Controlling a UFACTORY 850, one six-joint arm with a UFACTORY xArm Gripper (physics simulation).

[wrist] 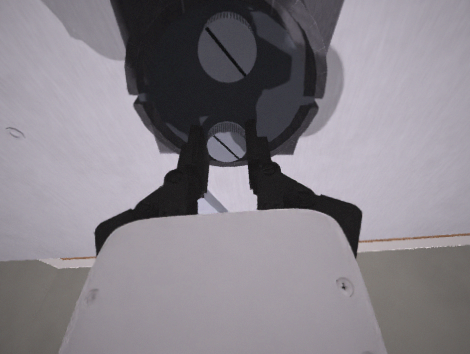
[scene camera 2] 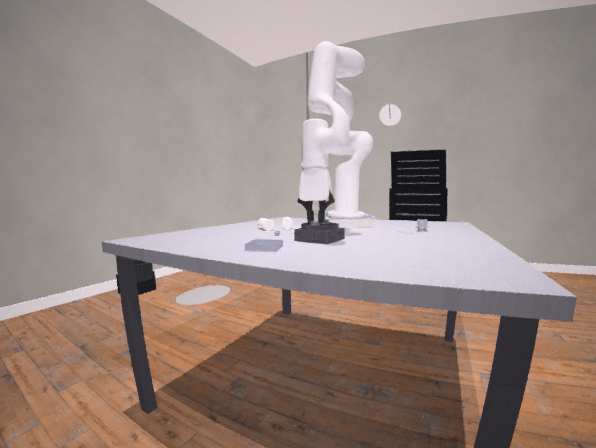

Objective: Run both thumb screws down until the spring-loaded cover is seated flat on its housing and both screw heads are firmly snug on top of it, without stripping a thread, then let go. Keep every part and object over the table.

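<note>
The black housing (scene camera 2: 318,235) stands on the table (scene camera 2: 410,260) with the dark round cover (wrist: 175,75) on top. Two grey slotted thumb screws show in the wrist view: the larger-looking one (wrist: 227,50) at the top, the other (wrist: 226,148) near the cover's lower edge. Their slots both slant down to the right. My gripper (scene camera 2: 316,220) (wrist: 225,138) points down over the housing, its black fingers on either side of the lower screw's head, close against its sides; it looks shut on that head. The screws' shanks and the gap under the cover are hidden.
A shallow grey tray (scene camera 2: 263,245) lies left of the housing. Two white pieces (scene camera 2: 265,224) (scene camera 2: 287,223) and a small grey piece (scene camera 2: 277,233) lie behind it. A small grey cup (scene camera 2: 422,225) stands at the right. The arm's base is behind the housing.
</note>
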